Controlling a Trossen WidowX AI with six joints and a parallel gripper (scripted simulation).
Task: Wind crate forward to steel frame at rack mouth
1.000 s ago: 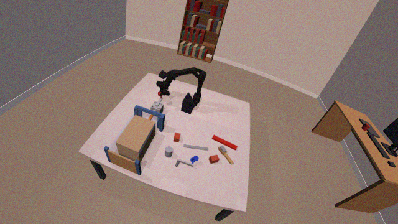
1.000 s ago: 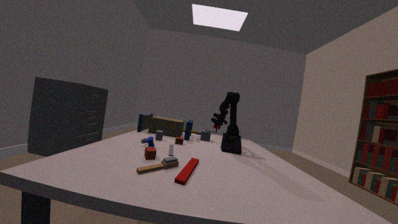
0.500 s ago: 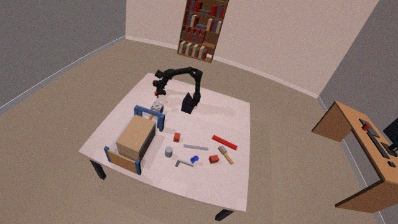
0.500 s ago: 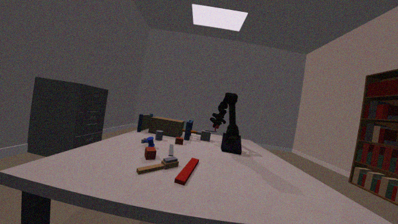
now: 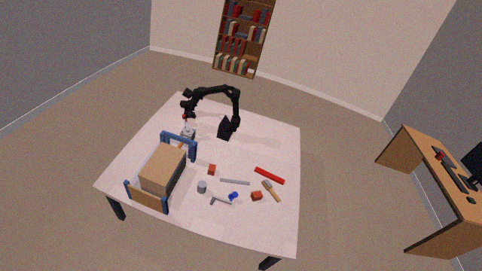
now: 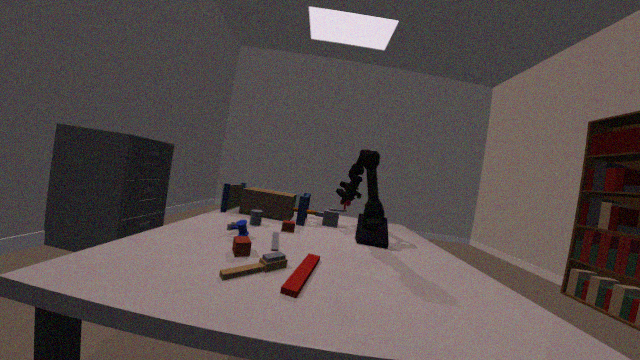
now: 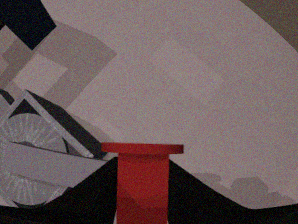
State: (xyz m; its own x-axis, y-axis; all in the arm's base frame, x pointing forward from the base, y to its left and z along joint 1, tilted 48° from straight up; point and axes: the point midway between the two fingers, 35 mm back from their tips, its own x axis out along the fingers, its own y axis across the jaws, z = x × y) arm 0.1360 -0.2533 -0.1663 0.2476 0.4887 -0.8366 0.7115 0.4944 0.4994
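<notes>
Right now the winch handle is 20 mm ahead of my gripper tip, 40 mm to the left of it and 30 mm below it. Round my gripper tip: blue frame: 220 mm ahead, 90 mm to the left, 30 mm below; red knob: 10 mm behind, 10 mm to the left; grey winch: 50 mm ahead, 70 mm to the left, 100 mm below.
</notes>
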